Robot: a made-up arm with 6 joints.
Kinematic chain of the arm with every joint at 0, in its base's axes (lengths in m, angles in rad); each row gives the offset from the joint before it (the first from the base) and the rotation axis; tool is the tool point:
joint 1: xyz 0 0 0.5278 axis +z
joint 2: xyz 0 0 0 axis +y
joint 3: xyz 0 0 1.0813 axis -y
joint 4: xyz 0 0 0 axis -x
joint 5: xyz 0.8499 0 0 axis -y
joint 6: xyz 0 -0.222 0 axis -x
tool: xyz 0 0 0
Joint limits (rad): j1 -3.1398..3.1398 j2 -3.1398..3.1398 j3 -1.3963..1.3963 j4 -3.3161..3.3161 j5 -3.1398..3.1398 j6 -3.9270..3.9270
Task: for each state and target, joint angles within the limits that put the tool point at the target. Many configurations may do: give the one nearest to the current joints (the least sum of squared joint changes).
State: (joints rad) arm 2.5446 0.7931 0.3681 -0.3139 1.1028 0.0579
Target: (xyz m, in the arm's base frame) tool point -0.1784 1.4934 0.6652
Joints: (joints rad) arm 1.8308 0.8840 0.2645 -0.3077 1.1028 0.0579
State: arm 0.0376 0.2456 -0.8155 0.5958 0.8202 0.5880
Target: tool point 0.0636 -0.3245 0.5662
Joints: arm -0.6672 1.0337 -1.3963 -0.2413 0.8202 0.5880
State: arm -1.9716 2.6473 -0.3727 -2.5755 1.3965 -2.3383
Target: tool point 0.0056 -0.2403 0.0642
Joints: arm -2.3062 1.8870 -0.9339 -2.4112 1.3965 -2.3383
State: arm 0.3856 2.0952 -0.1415 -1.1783 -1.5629 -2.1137
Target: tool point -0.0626 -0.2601 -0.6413
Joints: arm 0.7589 2.5544 -0.0769 -0.8552 -1.5629 -2.1137
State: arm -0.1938 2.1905 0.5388 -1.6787 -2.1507 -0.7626
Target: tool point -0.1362 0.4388 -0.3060
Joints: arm -1.0739 2.7558 -0.3446 -1.9855 -2.1507 -0.7626
